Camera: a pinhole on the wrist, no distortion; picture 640 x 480 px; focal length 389.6 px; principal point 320.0 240.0 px. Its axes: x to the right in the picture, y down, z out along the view. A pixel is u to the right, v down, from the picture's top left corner.
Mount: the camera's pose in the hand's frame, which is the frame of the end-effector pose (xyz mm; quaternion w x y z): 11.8 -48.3 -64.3 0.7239 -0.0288 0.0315 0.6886
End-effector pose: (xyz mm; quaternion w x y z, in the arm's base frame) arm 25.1 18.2 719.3 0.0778 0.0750 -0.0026 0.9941
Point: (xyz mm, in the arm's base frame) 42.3 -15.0 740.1
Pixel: 606.1 383.4
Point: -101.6 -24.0 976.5
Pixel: 436.1 66.9
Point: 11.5 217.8 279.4
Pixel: behind the camera
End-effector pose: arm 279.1 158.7 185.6 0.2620 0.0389 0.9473 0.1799
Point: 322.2 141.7 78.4
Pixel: 269.7 239.8
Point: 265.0 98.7 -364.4
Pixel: 122.2 15.3
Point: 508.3 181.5 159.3
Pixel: outside the picture
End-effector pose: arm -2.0 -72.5 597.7 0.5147 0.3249 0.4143 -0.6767
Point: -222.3 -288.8 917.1
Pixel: 66.2 371.2
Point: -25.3 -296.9 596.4
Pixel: 372.5 112.6
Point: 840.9 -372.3 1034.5
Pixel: outside the picture
